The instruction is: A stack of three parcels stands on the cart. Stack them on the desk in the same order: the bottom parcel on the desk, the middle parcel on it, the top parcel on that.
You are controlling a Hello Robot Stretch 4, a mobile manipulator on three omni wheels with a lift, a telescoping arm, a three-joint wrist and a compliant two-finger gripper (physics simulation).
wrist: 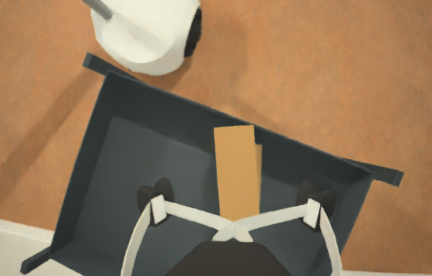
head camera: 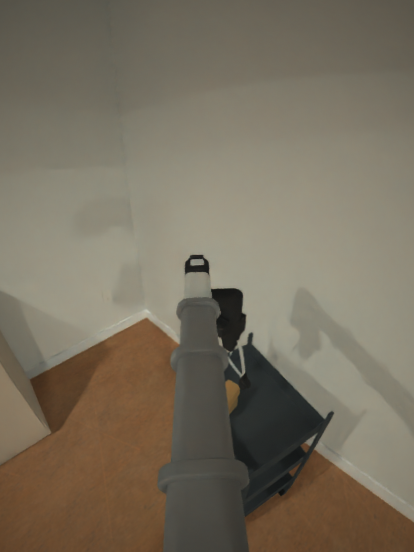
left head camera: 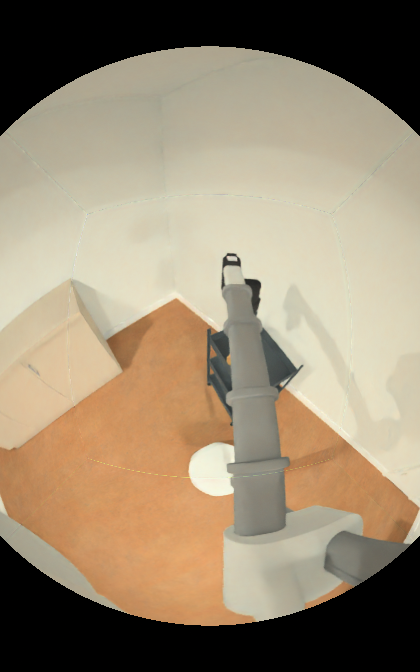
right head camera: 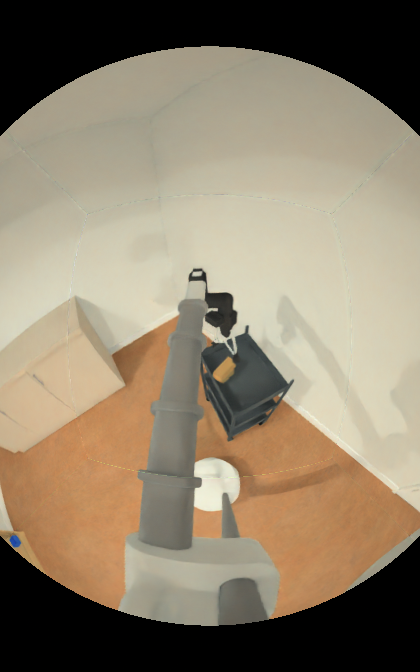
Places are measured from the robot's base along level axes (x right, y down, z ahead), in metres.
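Pixels of known places: gripper, fingertip midpoint: (wrist: pixel 235 195) (head camera: pixel 226 376).
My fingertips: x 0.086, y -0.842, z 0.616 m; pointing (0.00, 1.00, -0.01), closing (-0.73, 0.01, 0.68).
Note:
Behind a point stands the place of what it marks.
Tan parcels (head camera: pixel 232 395) @(z 0.613, x 0.111, y -0.737 m) (right head camera: pixel 224 370) (wrist: pixel 236 160) @(z 0.599, x 0.071, y -0.737 m) stand stacked on the dark cart (head camera: pixel 280 400) @(z 0.643, x 0.310, y -0.635 m) (left head camera: pixel 280 357) (right head camera: pixel 260 382) (wrist: pixel 135 160) @(z 0.487, x 0.210, y -0.635 m), near one side of its top tray. In the wrist view the top parcel covers most of the stack and a sliver of a lower one shows at its right; I cannot count them. My gripper (right head camera: pixel 226 351) (wrist: pixel 235 195) @(z 0.616, x 0.086, y -0.842 m) is open and empty above the cart. Its fingertips lie left and right of the parcels' near end in the wrist view, seemingly higher than the stack. In the head view the arm hides part of the stack. I cannot identify the desk for certain.
A beige cabinet (left head camera: pixel 40 370) (right head camera: pixel 42 385) stands at the left. My round white base (left head camera: pixel 212 470) (right head camera: pixel 217 485) (wrist: pixel 145 40) @(z 0.106, x 0.062, y -0.187 m) is near the cart. Walls rise behind the cart. A wooden surface (right head camera: pixel 29 550) with a blue object (right head camera: pixel 15 541) shows at the lower left.

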